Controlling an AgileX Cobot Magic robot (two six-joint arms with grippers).
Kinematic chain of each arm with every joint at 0, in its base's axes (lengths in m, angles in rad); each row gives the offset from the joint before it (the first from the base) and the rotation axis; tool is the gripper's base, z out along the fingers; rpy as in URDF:
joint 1: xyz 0 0 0.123 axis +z
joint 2: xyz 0 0 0 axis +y
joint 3: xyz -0.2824 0 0.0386 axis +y
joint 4: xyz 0.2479 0 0.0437 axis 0.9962 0 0.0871
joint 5: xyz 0 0 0 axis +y
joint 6: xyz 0.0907 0 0.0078 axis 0.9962 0 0.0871
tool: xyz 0 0 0 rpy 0 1.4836 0
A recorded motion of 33 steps. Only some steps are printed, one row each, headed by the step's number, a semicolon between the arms.
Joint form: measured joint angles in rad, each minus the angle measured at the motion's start. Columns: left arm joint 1, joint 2, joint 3, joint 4, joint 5, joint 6; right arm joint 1, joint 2, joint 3, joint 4, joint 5, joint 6.
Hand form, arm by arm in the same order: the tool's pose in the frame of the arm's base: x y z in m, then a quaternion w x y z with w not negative. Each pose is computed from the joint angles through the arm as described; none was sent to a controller.
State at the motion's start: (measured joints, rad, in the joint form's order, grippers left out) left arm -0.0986 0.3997 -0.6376 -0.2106 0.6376 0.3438; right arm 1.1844 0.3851 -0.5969 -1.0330 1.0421 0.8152
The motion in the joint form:
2: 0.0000 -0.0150 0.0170 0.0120 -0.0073 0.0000; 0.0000 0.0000 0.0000 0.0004 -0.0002 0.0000
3: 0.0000 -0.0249 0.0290 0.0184 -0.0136 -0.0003; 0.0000 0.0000 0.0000 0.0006 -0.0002 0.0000
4: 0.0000 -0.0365 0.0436 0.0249 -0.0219 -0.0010; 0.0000 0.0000 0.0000 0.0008 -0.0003 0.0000
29: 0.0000 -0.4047 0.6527 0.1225 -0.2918 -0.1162; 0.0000 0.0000 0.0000 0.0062 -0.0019 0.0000
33: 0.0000 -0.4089 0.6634 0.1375 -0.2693 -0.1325; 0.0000 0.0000 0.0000 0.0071 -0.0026 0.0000
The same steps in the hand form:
2: 0.0686 -0.0174 0.3385 0.59483 0.14679 0.79004 -0.02187; 0.0782 0.0131 0.3347 0.60166 -0.20180 0.77228 0.02926
3: 0.0676 -0.0169 0.3359 0.59629 0.14703 0.78897 -0.01860; 0.0782 0.0131 0.3346 0.60160 -0.20180 0.77233 0.02932
4: 0.0665 -0.0164 0.3327 0.59818 0.14695 0.78763 -0.01531; 0.0782 0.0131 0.3346 0.60156 -0.20182 0.77235 0.02942
29: 0.0529 -0.0080 0.1772 0.60656 0.10545 0.78801 0.00212; 0.0781 0.0134 0.3344 0.60019 -0.20211 0.77325 0.03169
33: 0.0523 -0.0076 0.1718 0.59482 0.10466 0.79701 0.00266; 0.0780 0.0135 0.3343 0.60004 -0.20225 0.77331 0.03222

